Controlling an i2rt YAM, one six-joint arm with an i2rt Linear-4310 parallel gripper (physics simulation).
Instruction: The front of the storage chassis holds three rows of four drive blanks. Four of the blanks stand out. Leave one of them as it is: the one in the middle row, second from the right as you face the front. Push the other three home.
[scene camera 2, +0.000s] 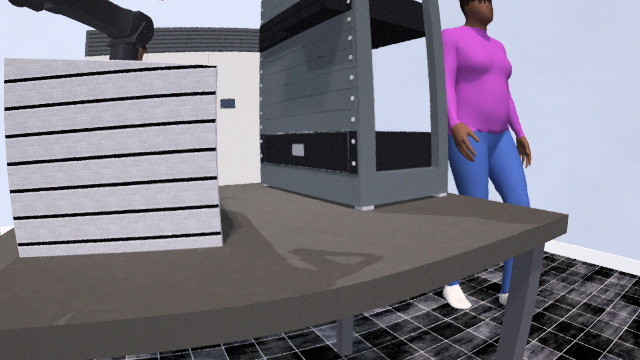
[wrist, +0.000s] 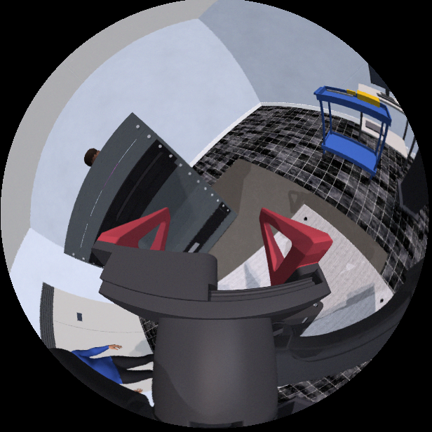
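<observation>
The black storage chassis sits in the upper part of the grey rack. Its front is seen steeply from the side in scene camera 2 and is dark and slanted in the wrist view. The separate drive blanks, and which of them stand out, cannot be made out in either view. My gripper is open and empty, its two red fingers wide apart. In the wrist view the left finger overlaps the rack front, with the chassis beyond it. The fingers do not show in scene camera 2, where part of the arm shows.
A pale block with dark grooves stands on the brown table beside the rack. A black unit sits low in the rack. A person in magenta stands behind the rack. A blue cart stands farther off.
</observation>
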